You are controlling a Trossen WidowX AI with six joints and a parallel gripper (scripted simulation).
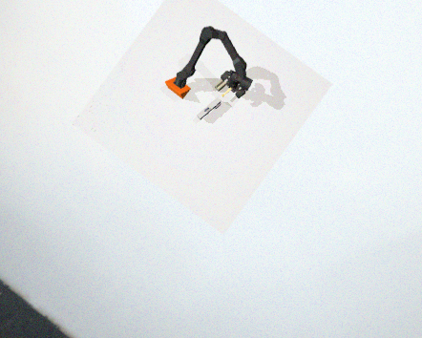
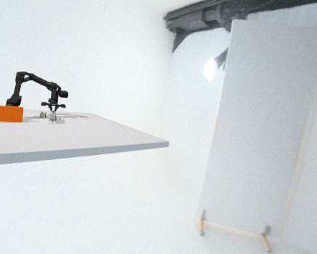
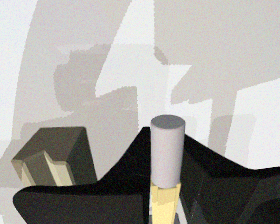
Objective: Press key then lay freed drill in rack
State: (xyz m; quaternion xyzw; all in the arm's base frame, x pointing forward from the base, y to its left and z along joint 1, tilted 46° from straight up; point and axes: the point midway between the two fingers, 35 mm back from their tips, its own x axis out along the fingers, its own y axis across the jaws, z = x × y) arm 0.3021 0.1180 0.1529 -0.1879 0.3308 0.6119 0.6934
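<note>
Right now my gripper tip is 4 cm to the left of the drill, 3 cm below it and 1 cm past it. From my gripper tip the other things lie so: key 23 cm to the right, 5 cm behind, 3 cm above; rack 8 cm behind, 2 cm to the right; grey block 20 cm to the right, 4 cm behind, 2 cm above.
</note>
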